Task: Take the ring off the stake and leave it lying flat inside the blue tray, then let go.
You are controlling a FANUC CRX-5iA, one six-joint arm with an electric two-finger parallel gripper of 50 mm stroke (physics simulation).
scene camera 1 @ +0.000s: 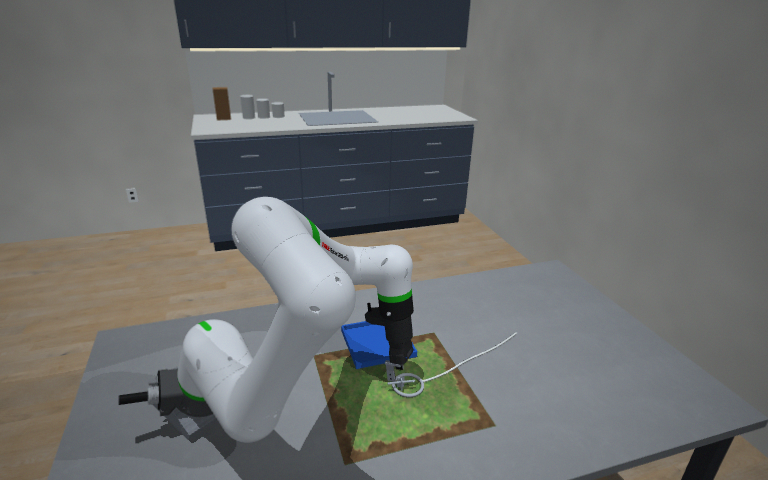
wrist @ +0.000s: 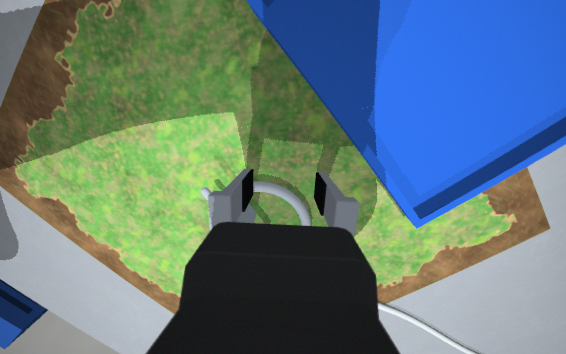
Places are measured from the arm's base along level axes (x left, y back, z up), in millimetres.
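Pixels of known places: gripper, between the fingertips: [scene camera 1: 395, 374] [wrist: 284, 183].
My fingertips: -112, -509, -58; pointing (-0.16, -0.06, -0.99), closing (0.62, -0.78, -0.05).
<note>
Ahead of a thing's pixels: the offset from my fingertips to its top centre, as dx, dy, dz. "*": to the spot under its first point. Level surfaces: height alone.
The grey ring @[-48, -14, +2] [scene camera 1: 408, 395] [wrist: 281, 191] is around the light grey stake @[-50, +9, +27] [scene camera 1: 405, 382] [wrist: 205, 191], low over the green mat. In the wrist view, part of the ring's arc shows between the fingertips, and the rest is hidden by the left finger and the black gripper body. My gripper [scene camera 1: 395, 379] [wrist: 284, 183] is open wide, pointing down beside the ring; whether the fingers reach down to the ring's height is hard to tell. The blue tray @[+156, -17, +14] [scene camera 1: 362, 339] [wrist: 475, 75] stands at the mat's back edge, close to the gripper, and no ring shows in it.
The grass-patterned mat @[dz -7] [scene camera 1: 419, 418] [wrist: 150, 200] has a brown border and lies on the grey table @[dz -7] [scene camera 1: 555, 350]. A white cord @[* -31, -259, -5] [scene camera 1: 475, 360] [wrist: 425, 327] runs from near the ring out to the right. A dark blue piece [wrist: 17, 317] shows at the wrist view's lower left.
</note>
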